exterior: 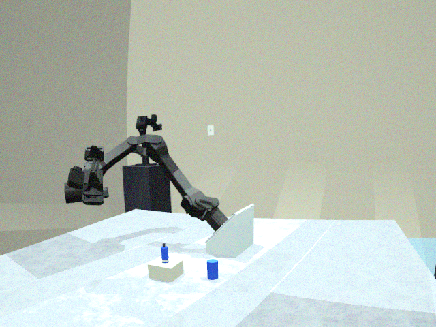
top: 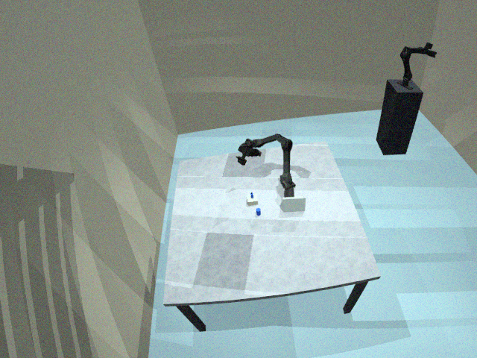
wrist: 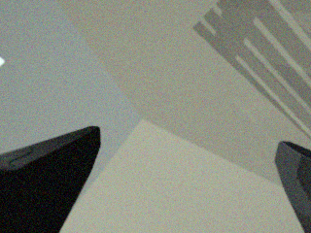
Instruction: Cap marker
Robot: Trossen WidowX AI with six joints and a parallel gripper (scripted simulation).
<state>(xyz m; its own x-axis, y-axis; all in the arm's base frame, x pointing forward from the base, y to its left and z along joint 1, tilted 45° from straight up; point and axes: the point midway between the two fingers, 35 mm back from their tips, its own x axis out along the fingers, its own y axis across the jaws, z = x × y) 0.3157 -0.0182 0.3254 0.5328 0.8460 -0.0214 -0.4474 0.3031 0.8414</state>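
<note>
Right now the marker cap is 12 cm behind my gripper tip, 29 cm to the left of it and 29 cm below it. Also, from my gripper tip: cream holder block 7 cm behind, 18 cm to the left, 30 cm below.
</note>
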